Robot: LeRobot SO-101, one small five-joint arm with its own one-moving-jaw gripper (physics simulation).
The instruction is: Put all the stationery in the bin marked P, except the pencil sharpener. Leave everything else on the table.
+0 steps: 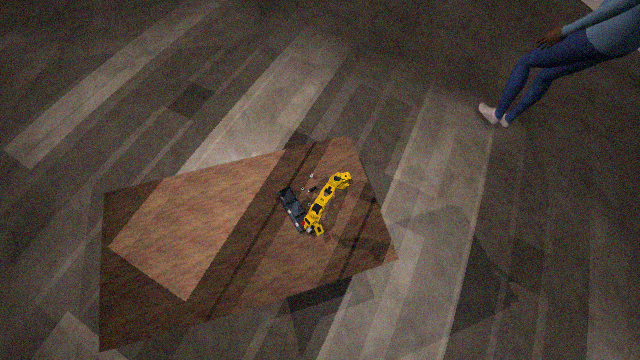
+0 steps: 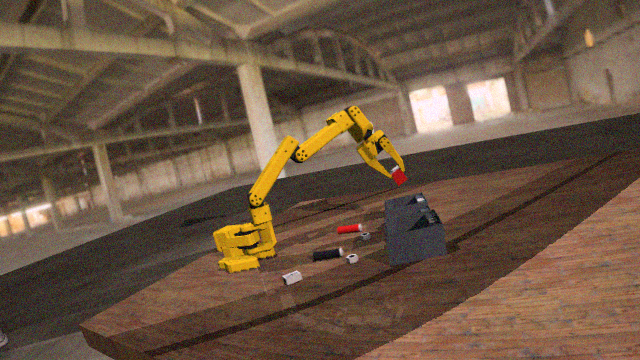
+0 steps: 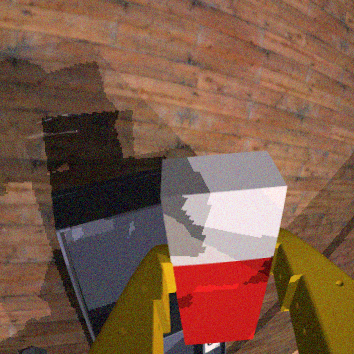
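Where they show: end effector, tool point: point(image 1: 309, 226) point(image 2: 392, 176) point(image 3: 173, 261); arm's base, origin of the base link: point(image 1: 336, 182) point(image 2: 256, 260).
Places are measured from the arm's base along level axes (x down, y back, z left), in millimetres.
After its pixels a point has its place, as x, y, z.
Note:
My gripper point(image 1: 304, 226) point(image 2: 397, 172) @[-85, -232, 218] point(image 3: 225, 245) is shut on a red and white block point(image 2: 399, 177) @[-86, -255, 184] point(image 3: 222, 250) @[-95, -237, 227], its two jaws on the block's sides. It holds the block in the air above the far end of the dark grey row of bins point(image 1: 292, 204) @[-7, -286, 62] point(image 2: 412, 245) @[-25, -310, -29] point(image 3: 117, 255) @[-7, -244, 169]. White labels show on the bins, but I cannot read their letters. A red cylinder point(image 2: 349, 228) @[-10, -149, 126] with a white end lies on the table. A black cylinder point(image 1: 312, 189) @[-13, -154, 8] point(image 2: 327, 254) @[-9, -158, -2] with a light end lies nearer the arm. A small white block point(image 1: 311, 175) @[-12, -135, -79] point(image 2: 292, 278) @[-8, -138, -86] lies near the front.
A grey nut point(image 2: 365, 236) @[-6, -198, 80] lies beside the red cylinder, and a white nut point(image 1: 302, 188) @[-9, -207, -15] point(image 2: 352, 258) @[-7, -210, -20] lies beside the black one. The wooden table point(image 1: 200, 225) @[0, -797, 40] point(image 2: 550, 280) @[0, -482, -117] carries the arm and bins. A person point(image 1: 530, 75) stands on the floor beyond the table.

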